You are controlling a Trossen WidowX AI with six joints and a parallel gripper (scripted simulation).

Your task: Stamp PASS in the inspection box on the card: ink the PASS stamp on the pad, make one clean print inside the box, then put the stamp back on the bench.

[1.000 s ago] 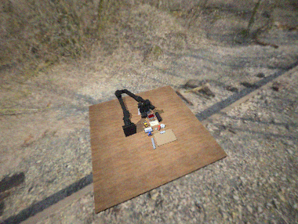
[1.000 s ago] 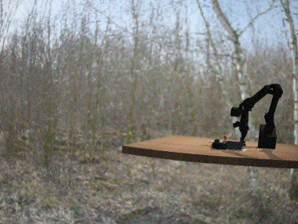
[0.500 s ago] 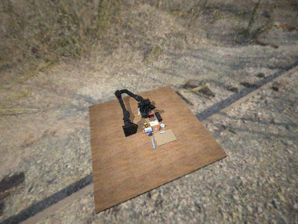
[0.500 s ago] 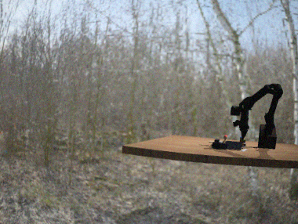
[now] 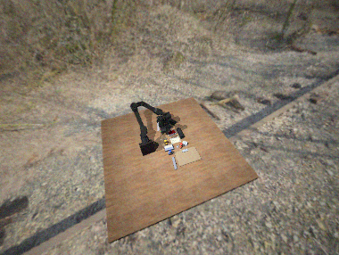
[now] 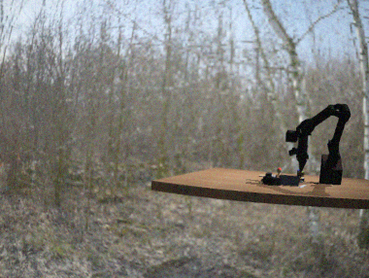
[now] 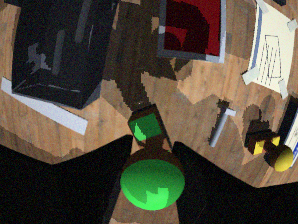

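Now: gripper tip 11 cm short of the red ink pad, 6 cm above it and 1 cm to the left of it. Also, from my gripper tip: card 12 cm ahead, 11 cm to the right, 7 cm below; then long black block 19 cm ahead, 5 cm below, 4 cm to the right; then green-knobbed stamp right at my gripper tip.
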